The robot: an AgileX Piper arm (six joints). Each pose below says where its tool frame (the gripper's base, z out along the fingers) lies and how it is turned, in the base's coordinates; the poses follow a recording.
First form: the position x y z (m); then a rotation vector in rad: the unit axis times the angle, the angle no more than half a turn.
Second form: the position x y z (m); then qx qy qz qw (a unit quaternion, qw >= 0). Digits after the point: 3 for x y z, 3 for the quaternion.
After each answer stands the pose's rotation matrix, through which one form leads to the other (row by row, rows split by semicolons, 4 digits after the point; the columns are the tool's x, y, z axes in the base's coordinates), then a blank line. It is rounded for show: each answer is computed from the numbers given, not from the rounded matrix.
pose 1, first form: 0.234 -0.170 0.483 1.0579 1.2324 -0.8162
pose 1, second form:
0.234 -0.170 0.483 0.459 0.535 -0.354 0.615
0.1771 0.9264 0.3322; 0.0556 0.3276 -0.9432; -0.9826 0.1855 0.0065

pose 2, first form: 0.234 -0.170 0.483 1.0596 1.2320 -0.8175
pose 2, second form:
0.234 -0.170 0.483 0.460 0.535 -0.355 0.614
0.1770 0.9271 0.3304; 0.0558 0.3257 -0.9438; -0.9826 0.1855 0.0059

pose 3, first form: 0.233 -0.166 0.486 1.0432 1.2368 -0.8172
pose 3, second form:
0.233 -0.166 0.486 0.453 0.537 -0.355 0.617
0.1710 0.9244 0.3409; 0.0490 0.3375 -0.9400; -0.9840 0.1775 0.0124

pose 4, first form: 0.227 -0.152 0.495 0.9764 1.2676 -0.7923
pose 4, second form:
0.227 -0.152 0.495 0.426 0.553 -0.346 0.627
0.1497 0.9045 0.3993; 0.0374 0.3984 -0.9165; -0.9880 0.1522 0.0258

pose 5, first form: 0.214 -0.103 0.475 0.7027 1.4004 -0.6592
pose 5, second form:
0.214 -0.103 0.475 0.311 0.619 -0.291 0.660
0.0642 0.7690 0.6360; -0.0002 0.6374 -0.7706; -0.9979 0.0494 0.0411

